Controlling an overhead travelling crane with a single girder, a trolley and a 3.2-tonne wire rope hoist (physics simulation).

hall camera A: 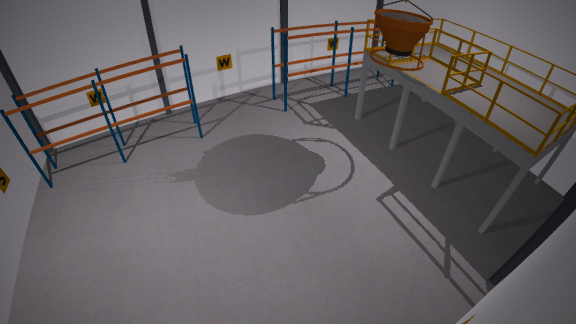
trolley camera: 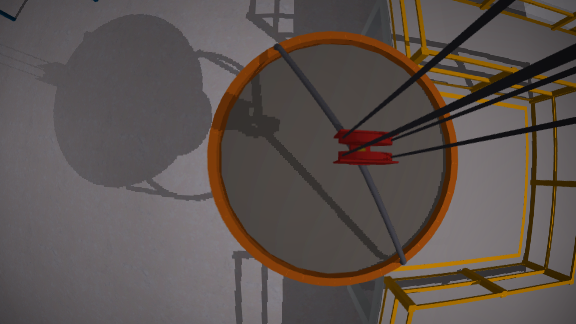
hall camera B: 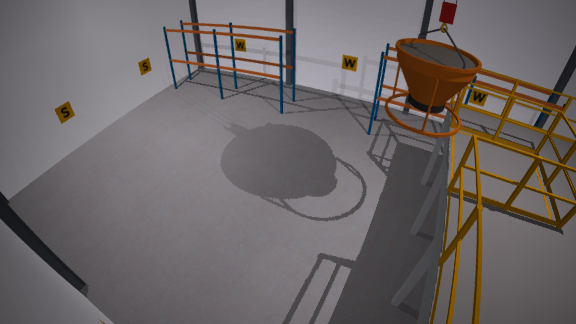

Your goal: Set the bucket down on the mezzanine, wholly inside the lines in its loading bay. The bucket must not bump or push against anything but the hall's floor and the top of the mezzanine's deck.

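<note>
The orange bucket, filled with grey material, hangs about upright from two sling legs. My gripper, the crane hook under the red hook block, is shut on the bucket's sling. The bucket hangs in the air at the hall-side edge of the mezzanine deck. Its foot ring overlaps that edge in both hall views; the exact height between ring and deck is unclear. The loading bay's yellow line shows right of the bucket, which hides part of the bay.
Yellow railings stand around the bay, with an opening on the hall side. Blue and orange racks stand along the wall, one behind the bucket in hall camera B. The bucket's shadow lies on the floor.
</note>
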